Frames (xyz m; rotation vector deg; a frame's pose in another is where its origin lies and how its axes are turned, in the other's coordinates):
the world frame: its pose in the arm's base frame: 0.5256 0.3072 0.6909 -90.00 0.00 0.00
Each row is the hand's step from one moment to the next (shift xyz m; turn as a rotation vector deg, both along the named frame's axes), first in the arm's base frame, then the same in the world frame.
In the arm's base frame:
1: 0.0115 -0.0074 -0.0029 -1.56 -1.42 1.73
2: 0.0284 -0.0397 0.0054 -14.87 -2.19 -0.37
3: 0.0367 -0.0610 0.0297 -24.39 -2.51 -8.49
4: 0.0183 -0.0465 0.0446 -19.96 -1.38 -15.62
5: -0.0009 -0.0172 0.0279 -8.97 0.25 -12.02
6: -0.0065 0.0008 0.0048 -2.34 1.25 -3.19
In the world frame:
1: 0.0115 0.0029 -0.0074 -1.56 -1.73 -1.42
2: 0.0284 -0.0054 -0.0397 -14.87 0.37 -2.19
3: 0.0367 -0.0297 -0.0610 -24.39 8.49 -2.51
4: 0.0183 -0.0446 -0.0465 -19.96 15.62 -1.38
5: -0.0009 -0.0279 -0.0172 -8.97 12.02 0.25
6: -0.0065 -0.0048 0.0008 -2.34 3.19 1.25

